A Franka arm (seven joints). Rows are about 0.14 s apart.
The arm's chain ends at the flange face. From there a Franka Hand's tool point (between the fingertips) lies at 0.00 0.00 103.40 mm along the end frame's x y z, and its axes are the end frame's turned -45 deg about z.
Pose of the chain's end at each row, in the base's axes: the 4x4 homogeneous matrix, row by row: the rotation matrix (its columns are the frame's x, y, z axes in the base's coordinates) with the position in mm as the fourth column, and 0 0 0 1 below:
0.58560, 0.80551, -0.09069, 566.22; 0.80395, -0.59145, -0.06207, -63.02; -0.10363, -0.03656, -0.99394, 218.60; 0, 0, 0, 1
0.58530, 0.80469, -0.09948, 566.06; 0.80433, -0.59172, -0.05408, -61.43; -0.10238, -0.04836, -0.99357, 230.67; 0, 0, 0, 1
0.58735, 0.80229, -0.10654, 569.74; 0.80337, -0.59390, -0.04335, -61.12; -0.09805, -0.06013, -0.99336, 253.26; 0, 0, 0, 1
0.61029, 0.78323, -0.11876, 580.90; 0.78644, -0.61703, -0.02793, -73.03; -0.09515, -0.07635, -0.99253, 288.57; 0, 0, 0, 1
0.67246, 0.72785, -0.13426, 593.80; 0.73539, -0.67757, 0.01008, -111.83; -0.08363, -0.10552, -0.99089, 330.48; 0, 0, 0, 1
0.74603, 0.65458, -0.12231, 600.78; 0.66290, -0.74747, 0.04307, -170.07; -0.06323, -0.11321, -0.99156, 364.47; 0, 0, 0, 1
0.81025, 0.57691, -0.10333, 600.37; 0.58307, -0.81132, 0.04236, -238.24; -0.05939, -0.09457, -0.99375, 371.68; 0, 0, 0, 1
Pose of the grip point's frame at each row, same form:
-0.15550, 0.98366, -0.09069, 556.84; 0.98670, 0.15026, -0.06207, -69.44; -0.04743, -0.09913, -0.99394, 115.83; 0, 0, 0, 1
-0.15513, 0.98287, -0.09948, 555.77; 0.98716, 0.15034, -0.05408, -67.02; -0.03820, -0.10659, -0.99357, 127.93; 0, 0, 0, 1
-0.15199, 0.98262, -0.10654, 558.72; 0.98802, 0.14812, -0.04335, -65.60; -0.02681, -0.11185, -0.99336, 150.55; 0, 0, 0, 1
-0.12229, 0.98537, -0.11876, 568.62; 0.99240, 0.11979, -0.02793, -75.92; -0.01329, -0.12127, -0.99253, 185.94; 0, 0, 0, 1
-0.03917, 0.99017, -0.13426, 579.92; 0.99911, 0.04088, 0.01008, -110.79; 0.01548, -0.13375, -0.99089, 228.02; 0, 0, 0, 1
0.06466, 0.99038, -0.12231, 588.13; 0.99728, -0.05980, 0.04307, -165.62; 0.03534, -0.12476, -0.99156, 261.94; 0, 0, 0, 1
0.16500, 0.98087, -0.10333, 589.69; 0.98598, -0.16140, 0.04236, -233.86; 0.02488, -0.10887, -0.99375, 268.93; 0, 0, 0, 1

